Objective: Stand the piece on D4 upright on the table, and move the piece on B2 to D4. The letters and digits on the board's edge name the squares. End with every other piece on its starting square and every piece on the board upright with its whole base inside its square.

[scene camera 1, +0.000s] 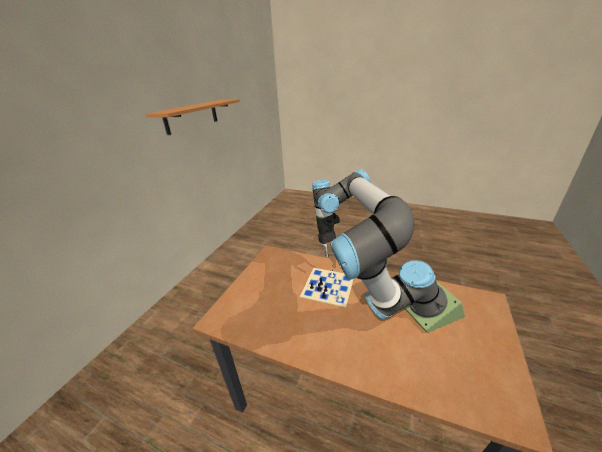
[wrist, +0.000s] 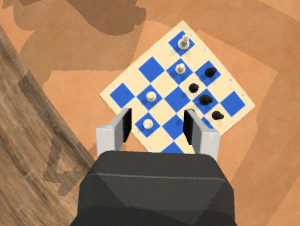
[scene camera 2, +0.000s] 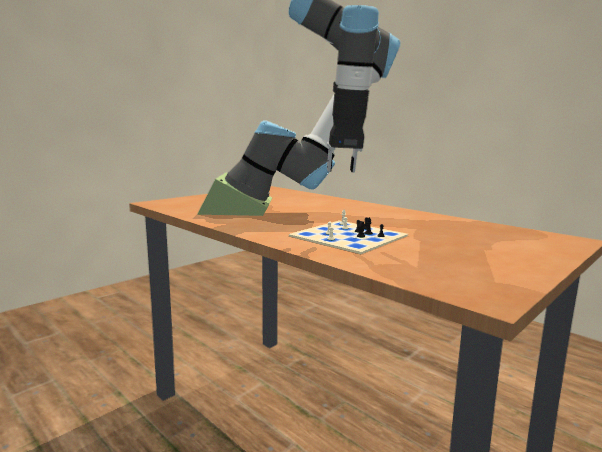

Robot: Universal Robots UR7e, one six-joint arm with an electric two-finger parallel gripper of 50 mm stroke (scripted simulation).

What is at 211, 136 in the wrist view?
The gripper.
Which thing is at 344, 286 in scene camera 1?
A chessboard.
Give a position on a chessboard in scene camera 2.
346, 239
